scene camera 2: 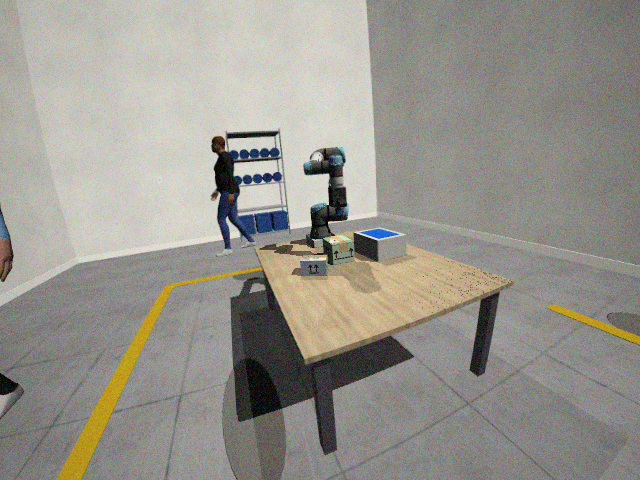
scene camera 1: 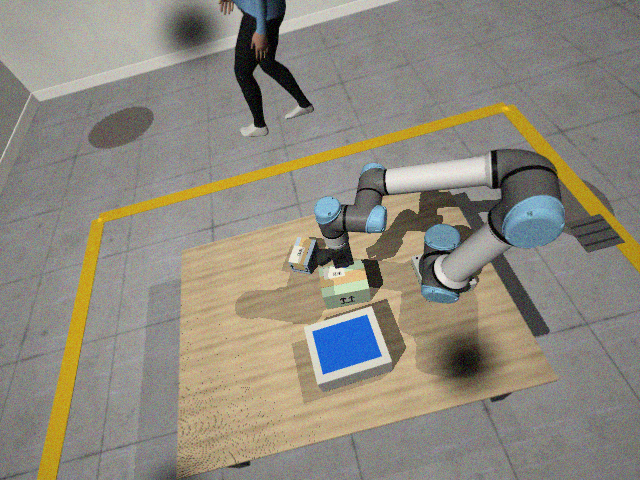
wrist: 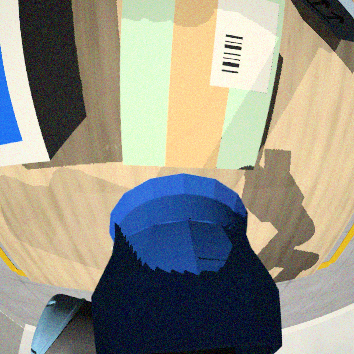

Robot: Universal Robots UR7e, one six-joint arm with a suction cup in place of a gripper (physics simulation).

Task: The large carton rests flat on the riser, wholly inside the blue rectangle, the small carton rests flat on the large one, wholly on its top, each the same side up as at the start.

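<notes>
The large carton (scene camera 1: 345, 291) (scene camera 2: 339, 253) (wrist: 195, 100), green with orange tape and a white label, stands upright on the table beside the riser. The small carton (scene camera 1: 301, 256) (scene camera 2: 313, 267) (wrist: 336, 17), grey-blue with a label on top, stands upright on the table near the large one, apart from it. The white-rimmed riser (scene camera 1: 356, 378) (scene camera 2: 391, 249) (wrist: 27, 100) bears the blue rectangle (scene camera 1: 348, 343) (scene camera 2: 379, 233) (wrist: 7, 110), with no carton on it. My suction gripper (scene camera 1: 343, 262) (scene camera 2: 338, 205) (wrist: 179, 220) is open, holds nothing and hangs above the large carton's level, near its edge in the wrist view.
The wooden table (scene camera 1: 232, 361) (scene camera 2: 361, 320) carries the cartons, the riser and the arm's base. A person (scene camera 1: 253, 67) (scene camera 2: 225, 180) walks on the floor beyond the yellow line (scene camera 1: 232, 181) (scene camera 2: 139, 346). A shelf rack (scene camera 2: 253, 134) stands by the wall.
</notes>
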